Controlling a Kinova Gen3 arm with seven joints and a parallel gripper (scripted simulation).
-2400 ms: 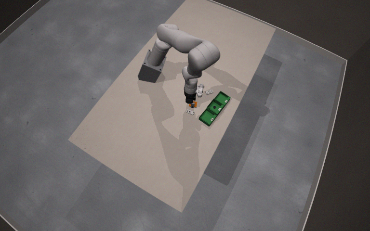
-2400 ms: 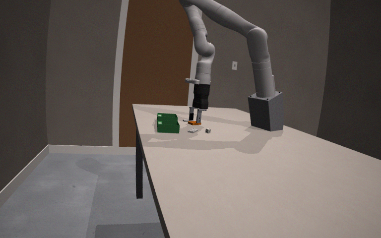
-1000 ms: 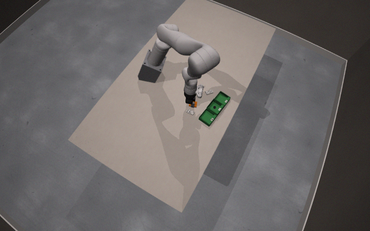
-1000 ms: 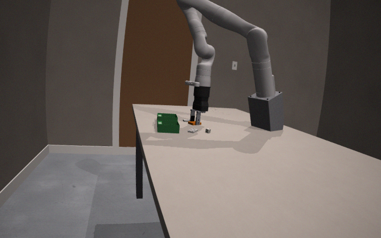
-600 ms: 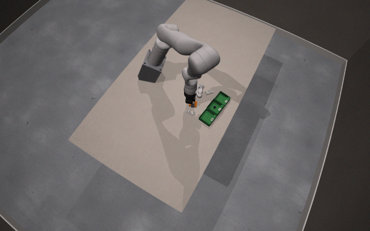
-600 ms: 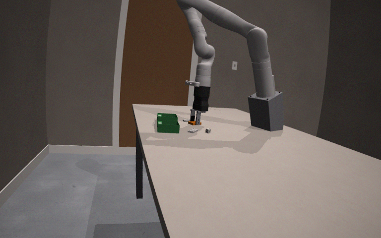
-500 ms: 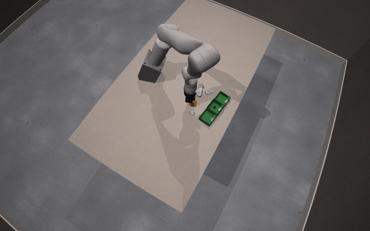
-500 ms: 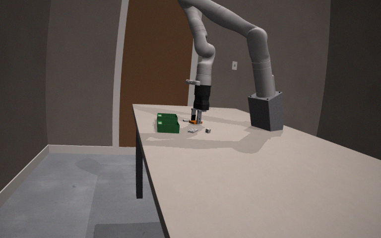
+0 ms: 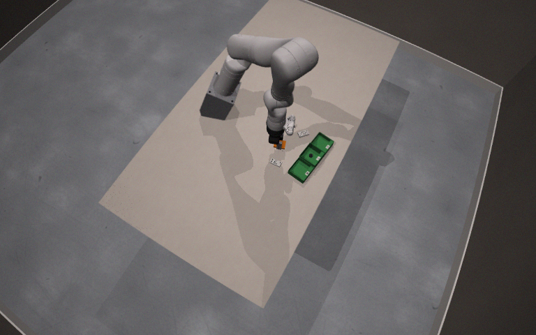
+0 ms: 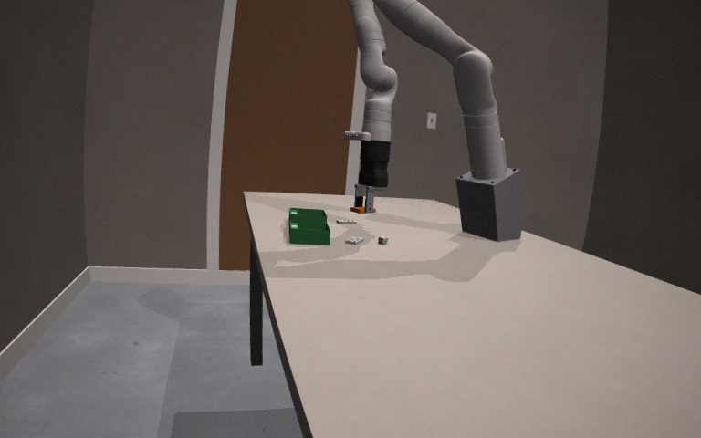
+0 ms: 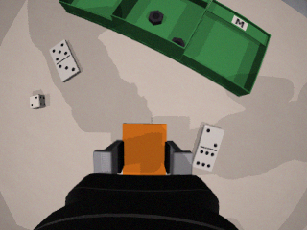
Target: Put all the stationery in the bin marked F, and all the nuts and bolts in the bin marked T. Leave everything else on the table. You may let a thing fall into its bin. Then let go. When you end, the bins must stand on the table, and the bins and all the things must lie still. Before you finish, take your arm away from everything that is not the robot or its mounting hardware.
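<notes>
Now: the green three-compartment bin 15 cm ahead of my hand, 4 cm to the left of it and 4 cm below it. Round my hand: orange flat block (1 cm below); die (15 cm to the left, 6 cm below, 1 cm behind).
</notes>
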